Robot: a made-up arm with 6 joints.
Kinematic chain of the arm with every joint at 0, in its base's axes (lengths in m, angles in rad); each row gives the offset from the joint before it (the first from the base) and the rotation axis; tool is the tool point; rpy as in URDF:
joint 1: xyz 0 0 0.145 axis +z
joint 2: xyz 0 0 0 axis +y
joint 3: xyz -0.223 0 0.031 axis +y
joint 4: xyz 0.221 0 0.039 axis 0.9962 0 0.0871
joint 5: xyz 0 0 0 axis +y
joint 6: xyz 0.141 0 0.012 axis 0.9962 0 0.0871
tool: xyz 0 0 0 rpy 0 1.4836 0
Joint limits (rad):
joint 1: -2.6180..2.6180
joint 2: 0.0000..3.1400
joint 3: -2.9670..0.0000
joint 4: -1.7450..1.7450
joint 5: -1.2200..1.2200
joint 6: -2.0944..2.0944
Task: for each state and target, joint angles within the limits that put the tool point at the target. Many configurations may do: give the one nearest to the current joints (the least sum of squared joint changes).
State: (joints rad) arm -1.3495 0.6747 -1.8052 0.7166 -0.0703 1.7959
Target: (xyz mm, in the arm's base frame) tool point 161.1 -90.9 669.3
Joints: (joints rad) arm -0.5735 1.3361 -2.1943 0.7801 0.1089 1.7959
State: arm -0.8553 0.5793 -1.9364 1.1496 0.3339 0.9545
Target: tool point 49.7 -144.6 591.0
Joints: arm -1.2826 0.9091 -1.5343 1.1337 0.0489 0.9545
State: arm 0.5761 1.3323 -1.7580 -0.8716 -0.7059 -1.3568
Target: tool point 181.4 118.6 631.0
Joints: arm 0.3226 1.3346 -1.8774 -0.7801 -0.5874 -1.3568
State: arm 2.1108 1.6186 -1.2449 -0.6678 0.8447 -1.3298
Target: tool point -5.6 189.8 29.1
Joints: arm 1.9464 1.9686 -0.7525 -0.5987 0.9381 -1.3298
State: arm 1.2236 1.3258 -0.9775 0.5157 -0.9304 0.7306
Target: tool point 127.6 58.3 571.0
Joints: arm 0.9730 0.9709 -1.2832 0.6214 -1.0823 0.7306
